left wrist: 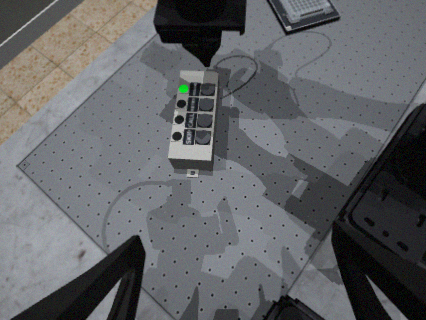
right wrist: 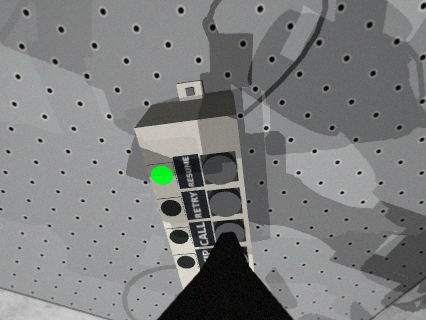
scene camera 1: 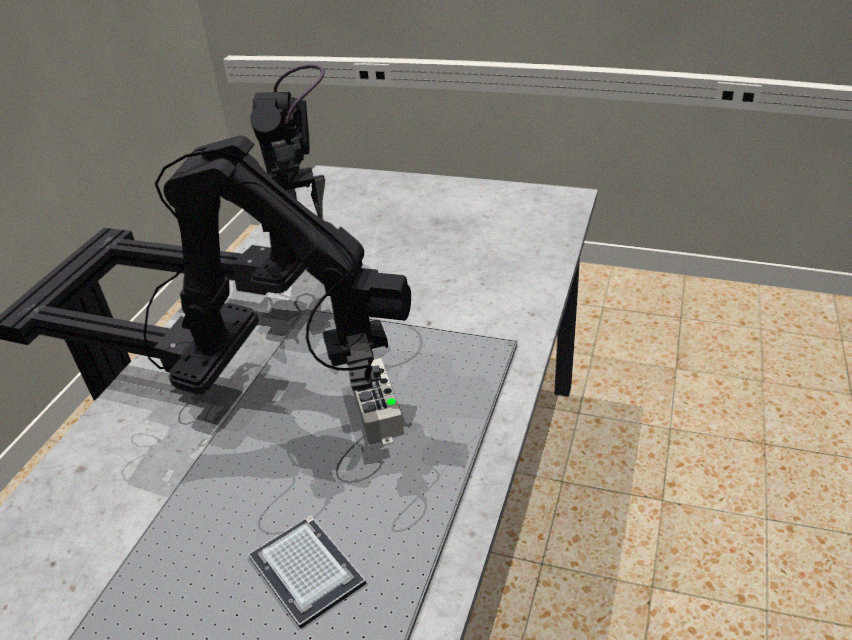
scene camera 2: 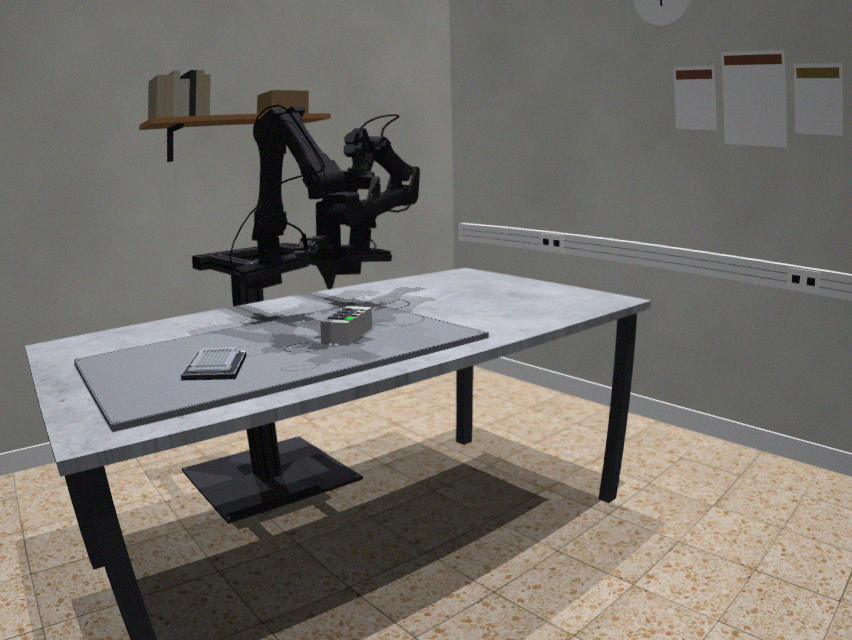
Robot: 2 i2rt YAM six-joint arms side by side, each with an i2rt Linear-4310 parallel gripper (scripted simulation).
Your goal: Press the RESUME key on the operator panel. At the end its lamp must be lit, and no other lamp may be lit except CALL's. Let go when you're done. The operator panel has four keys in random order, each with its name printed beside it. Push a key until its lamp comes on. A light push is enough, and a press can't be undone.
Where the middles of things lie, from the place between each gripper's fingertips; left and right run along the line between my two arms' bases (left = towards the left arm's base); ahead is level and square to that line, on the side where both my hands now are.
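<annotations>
My right gripper [scene camera 1: 361, 379] is 20 mm past the operator panel [scene camera 2: 344, 330], and it is also 40 mm to the right of the panel and 90 mm above it. Going by their middles, the panel is the nearest to my right gripper of the things named here. As for the well plate [scene camera 1: 302, 572], I find it 110 mm below my right hand, 30 mm ahead of it and 320 mm to the right of it.
From my left hand, the operator panel is 17 cm ahead, 15 cm to the right and 28 cm below. The well plate is 51 cm to the right of my left hand, 22 cm ahead of it and 30 cm below it. By its middle, the operator panel is nearer to my right gripper than to my left hand.
</annotations>
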